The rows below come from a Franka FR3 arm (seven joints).
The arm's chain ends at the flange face. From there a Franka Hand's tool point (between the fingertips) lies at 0.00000 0.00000 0.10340 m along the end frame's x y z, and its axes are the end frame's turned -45 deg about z.
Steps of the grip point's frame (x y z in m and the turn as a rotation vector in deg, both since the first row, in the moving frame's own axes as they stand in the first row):
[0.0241 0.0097 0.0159 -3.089 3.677 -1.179]
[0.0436 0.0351 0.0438 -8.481 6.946 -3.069]
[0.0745 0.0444 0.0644 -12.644 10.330 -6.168]
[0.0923 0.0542 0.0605 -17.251 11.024 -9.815]
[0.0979 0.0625 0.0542 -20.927 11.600 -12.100]
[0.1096 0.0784 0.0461 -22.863 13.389 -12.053]
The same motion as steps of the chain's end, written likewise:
[0.0153 -0.0093 0.0163 0.416 4.784 -1.179]
[0.0360 -0.0074 0.0457 -1.085 10.909 -3.069]
[0.0551 -0.0226 0.0686 -1.636 16.245 -6.168]
[0.0678 -0.0316 0.0670 -4.403 19.993 -9.815]
[0.0722 -0.0322 0.0631 -6.595 23.000 -12.100]
[0.0874 -0.0289 0.0569 -6.699 25.634 -12.053]

